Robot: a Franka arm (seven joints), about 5 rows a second.
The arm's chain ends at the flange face. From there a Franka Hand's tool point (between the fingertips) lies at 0.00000 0.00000 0.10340 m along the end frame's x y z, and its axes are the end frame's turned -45 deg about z.
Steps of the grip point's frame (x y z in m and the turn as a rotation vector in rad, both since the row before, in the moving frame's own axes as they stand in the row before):
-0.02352, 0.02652, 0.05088, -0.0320, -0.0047, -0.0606
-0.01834, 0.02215, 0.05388, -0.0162, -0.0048, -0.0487
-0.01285, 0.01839, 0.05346, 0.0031, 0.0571, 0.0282
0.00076, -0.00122, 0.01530, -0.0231, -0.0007, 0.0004
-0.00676, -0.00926, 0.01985, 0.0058, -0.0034, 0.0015
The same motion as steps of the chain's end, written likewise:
0.00005, 0.03276, 0.05093, -0.0260, 0.0193, -0.0606
0.00182, 0.02712, 0.05389, -0.0148, 0.0081, -0.0487
-0.00009, 0.02643, 0.05363, 0.0426, 0.0382, 0.0282
-0.00196, -0.00314, 0.01533, -0.0168, 0.0158, 0.0004
-0.01066, -0.00159, 0.01985, 0.0017, -0.0065, 0.0015

